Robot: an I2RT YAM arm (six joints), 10 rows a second.
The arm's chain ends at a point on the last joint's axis. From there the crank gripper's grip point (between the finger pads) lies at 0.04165 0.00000 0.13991 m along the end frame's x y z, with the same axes.
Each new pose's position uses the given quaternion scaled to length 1; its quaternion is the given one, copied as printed.
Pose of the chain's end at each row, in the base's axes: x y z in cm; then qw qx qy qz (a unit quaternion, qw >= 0):
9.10 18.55 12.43 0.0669 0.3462 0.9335 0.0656
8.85 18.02 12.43 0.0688 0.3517 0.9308 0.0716
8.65 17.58 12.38 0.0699 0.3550 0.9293 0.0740
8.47 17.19 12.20 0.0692 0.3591 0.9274 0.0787
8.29 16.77 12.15 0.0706 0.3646 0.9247 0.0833
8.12 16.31 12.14 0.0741 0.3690 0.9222 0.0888
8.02 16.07 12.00 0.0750 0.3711 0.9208 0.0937
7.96 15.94 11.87 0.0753 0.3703 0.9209 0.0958
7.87 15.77 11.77 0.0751 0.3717 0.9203 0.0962
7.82 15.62 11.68 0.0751 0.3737 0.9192 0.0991
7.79 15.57 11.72 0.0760 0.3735 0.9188 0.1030
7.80 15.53 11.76 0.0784 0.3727 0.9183 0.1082
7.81 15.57 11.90 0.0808 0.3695 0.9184 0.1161
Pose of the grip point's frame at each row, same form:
8.35 22.34 -1.65 0.0669 0.3462 0.9335 0.0656
8.25 21.98 -1.61 0.0688 0.3517 0.9308 0.0716
8.13 21.60 -1.64 0.0699 0.3550 0.9293 0.0740
8.01 21.36 -1.78 0.0692 0.3591 0.9274 0.0787
7.95 21.06 -1.80 0.0706 0.3646 0.9247 0.0833
7.96 20.73 -1.77 0.0741 0.3690 0.9222 0.0888
7.95 20.61 -1.87 0.0750 0.3711 0.9208 0.0937
7.92 20.53 -1.99 0.0753 0.3703 0.9209 0.0958
7.84 20.38 -2.08 0.0751 0.3717 0.9203 0.0962
7.83 20.31 -2.14 0.0751 0.3737 0.9192 0.0991
7.87 20.35 -2.07 0.0760 0.3735 0.9188 0.1030
7.99 20.41 -2.00 0.0784 0.3727 0.9183 0.1082
8.11 20.62 -1.79 0.0808 0.3695 0.9184 0.1161

